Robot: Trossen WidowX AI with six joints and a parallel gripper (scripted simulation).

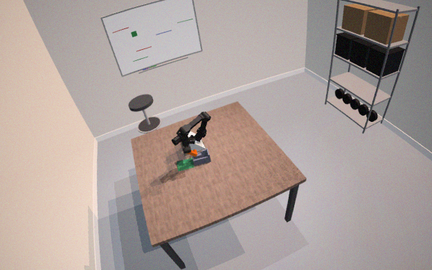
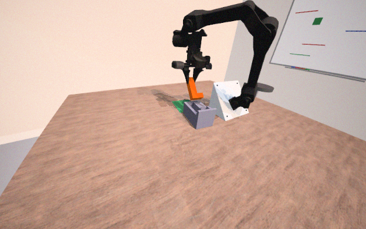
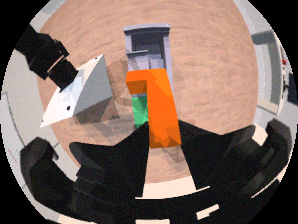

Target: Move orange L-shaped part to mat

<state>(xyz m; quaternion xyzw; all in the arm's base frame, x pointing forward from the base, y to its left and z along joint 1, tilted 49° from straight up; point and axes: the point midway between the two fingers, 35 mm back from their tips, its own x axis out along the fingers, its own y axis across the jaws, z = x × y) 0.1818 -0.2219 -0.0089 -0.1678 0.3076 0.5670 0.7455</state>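
The green mat lies 2 cm behind my gripper tip, 6 cm to the right of it and 17 cm below it. Also, from my gripper tip: orange L-shaped part (1 cm behind, 3 cm to the left, 3 cm below).
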